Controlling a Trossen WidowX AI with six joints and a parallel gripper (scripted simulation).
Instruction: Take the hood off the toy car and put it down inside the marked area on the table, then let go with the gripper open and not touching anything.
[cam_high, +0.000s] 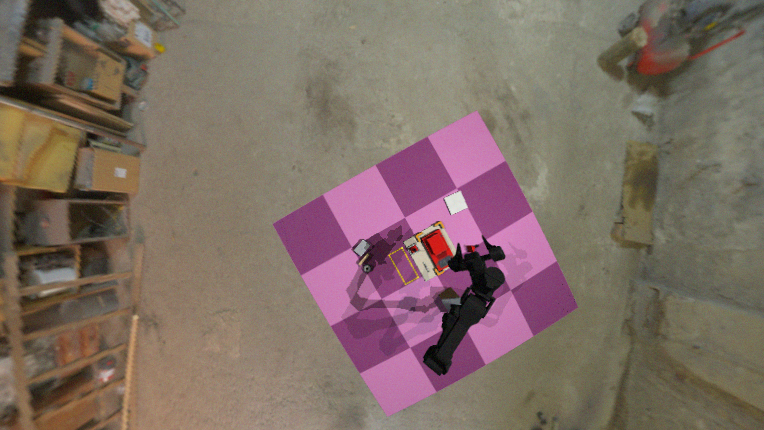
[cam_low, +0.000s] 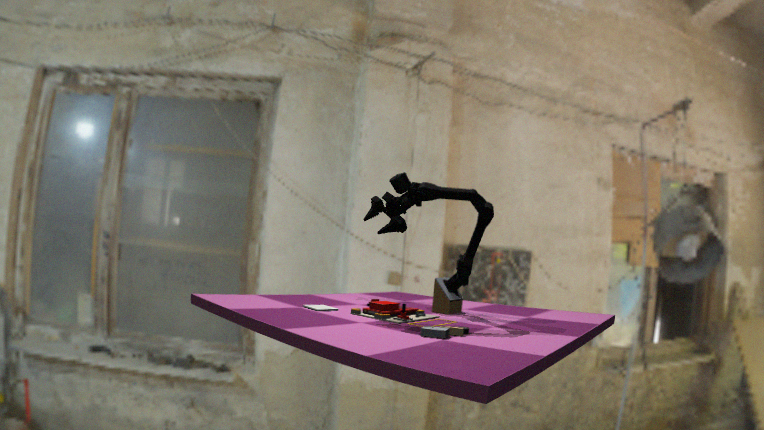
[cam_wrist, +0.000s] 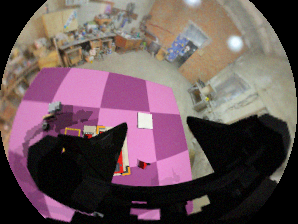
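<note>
Now: gripper tip 29 cm above the hood, 7 cm to the right of it and 3 cm past it. Round my gripper tip: beige stick (45 cm to the left, 32 cm below, 6 cm ahead); then wheel (45 cm to the left, 32 cm below, 1 cm ahead); then white flat tile (32 cm below, 13 cm to the right, 11 cm ahead).
</note>
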